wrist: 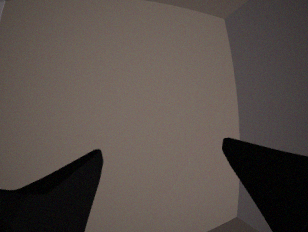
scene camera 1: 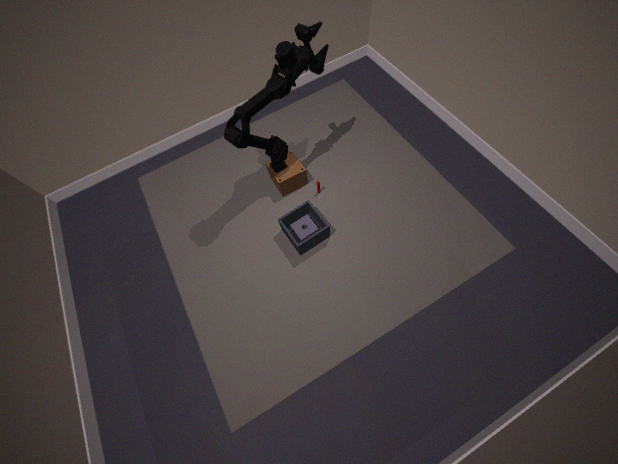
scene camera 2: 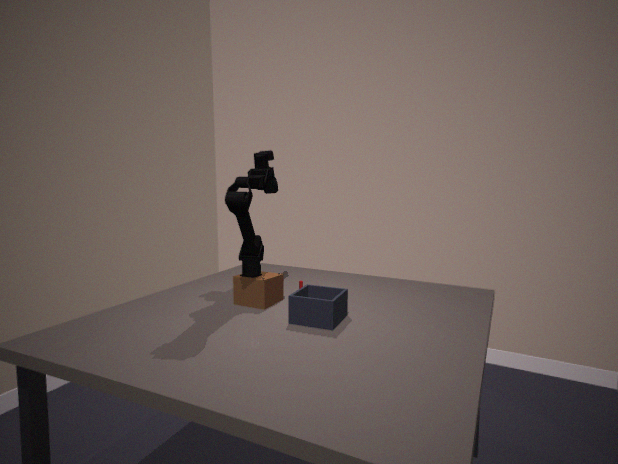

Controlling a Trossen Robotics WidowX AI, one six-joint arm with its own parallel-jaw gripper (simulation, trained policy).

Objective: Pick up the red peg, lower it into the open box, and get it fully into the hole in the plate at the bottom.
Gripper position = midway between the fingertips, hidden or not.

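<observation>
From scene camera 1 you get the gripper (scene camera 1: 324,33), and the dark box (scene camera 1: 285,221) as well. Scene camera 2 shows that same dark box (scene camera 2: 323,307). The wrist view has the gripper (wrist: 164,150) in it, but the dark box is out of frame in the wrist view.
</observation>
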